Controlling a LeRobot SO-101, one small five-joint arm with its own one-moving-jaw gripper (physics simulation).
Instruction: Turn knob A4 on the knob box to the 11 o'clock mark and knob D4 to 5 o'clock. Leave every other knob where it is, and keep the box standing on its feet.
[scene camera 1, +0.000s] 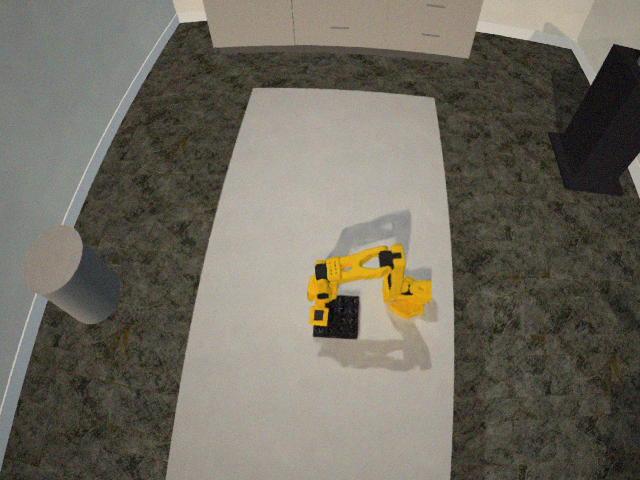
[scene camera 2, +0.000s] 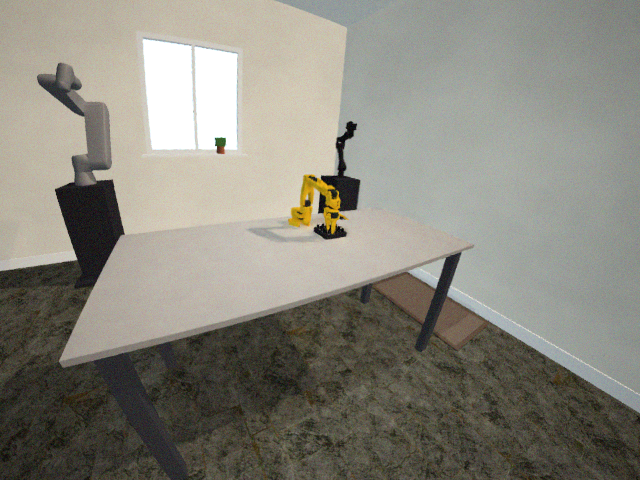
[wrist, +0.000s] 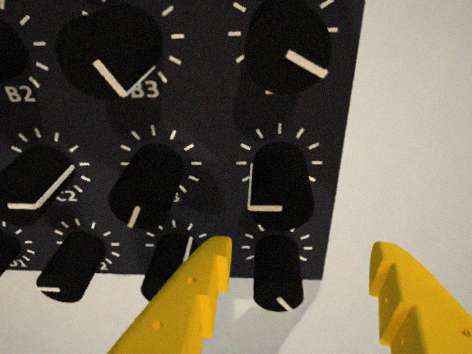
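Where they show: end effector, tool point: (scene camera 1: 325, 301) (scene camera 2: 328, 230) (wrist: 230, 257); arm's base, origin of the base link: (scene camera 1: 399, 298) (scene camera 2: 301, 224).
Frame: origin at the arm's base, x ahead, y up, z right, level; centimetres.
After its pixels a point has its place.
The black knob box (scene camera 1: 352, 333) {x 11.6, y 2.9, z -11.1 cm} (scene camera 2: 330, 236) {x 21.2, y 1.4, z -3.2 cm} (wrist: 327, 117) {x 20.8, y 2.3, z -6.3 cm} stands flat on the table, partly under the arm in scene camera 1. In the wrist view, knob D4 (wrist: 278, 267) {x 19.9, y 3.4, z -3.1 cm} is the lower right knob, and its white line points to the lower right. It shows between the jaws, nearer the left one, with a gap to the right one. My gripper (wrist: 302, 243) is open over the box's lower right corner, with nothing held. Its tips are too small to judge in the scene views. Knob A4 does not show in the wrist view, and its mark is unreadable in the scene views.
Knob C4 (wrist: 283, 182) {x 19.8, y 3.8, z -5.8 cm} stands just above D4 in the wrist view, with B4 (wrist: 288, 37) {x 19.8, y 3.8, z -8.1 cm} farther up. D3 (wrist: 162, 272) {x 17.2, y 3.6, z -3.1 cm} is partly behind the left jaw, below C3 (wrist: 150, 180) {x 17.4, y 3.6, z -5.7 cm}. The white table (scene camera 1: 310, 413) {x 19.8, y 0.0, z -31.5 cm} (scene camera 2: 232, 279) {x 36.5, y 0.0, z 41.2 cm} extends around the box.
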